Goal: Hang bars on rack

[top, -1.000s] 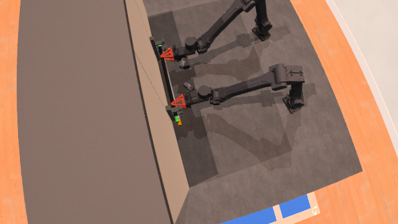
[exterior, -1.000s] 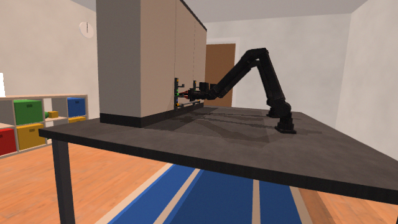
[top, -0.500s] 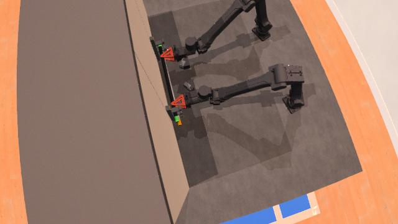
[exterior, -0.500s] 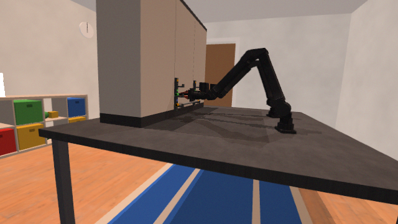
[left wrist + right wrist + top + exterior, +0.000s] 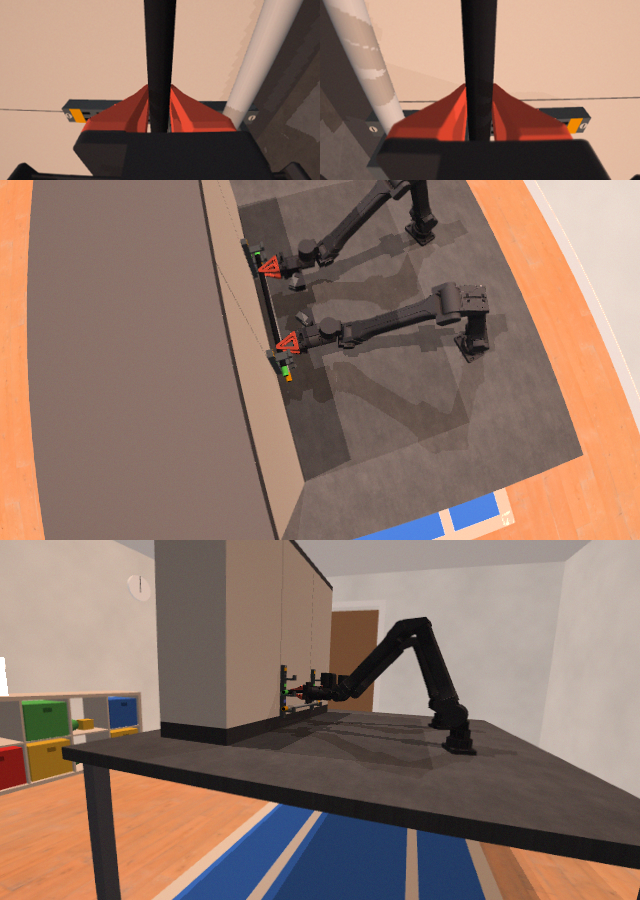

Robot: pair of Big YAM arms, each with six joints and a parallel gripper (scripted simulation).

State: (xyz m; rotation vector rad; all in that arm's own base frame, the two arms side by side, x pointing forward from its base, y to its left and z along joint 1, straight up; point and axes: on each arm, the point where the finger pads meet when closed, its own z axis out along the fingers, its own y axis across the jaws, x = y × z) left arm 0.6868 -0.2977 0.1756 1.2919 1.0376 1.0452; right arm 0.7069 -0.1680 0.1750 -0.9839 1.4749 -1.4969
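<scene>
My left hand is 10 mm past the black bar and 150 mm to the left of it. Also, from my left hand: beige wall unit 180 mm ahead, 140 mm to the right, 270 mm above; then silver bar 10 mm behind, 150 mm to the right, 80 mm below.
</scene>
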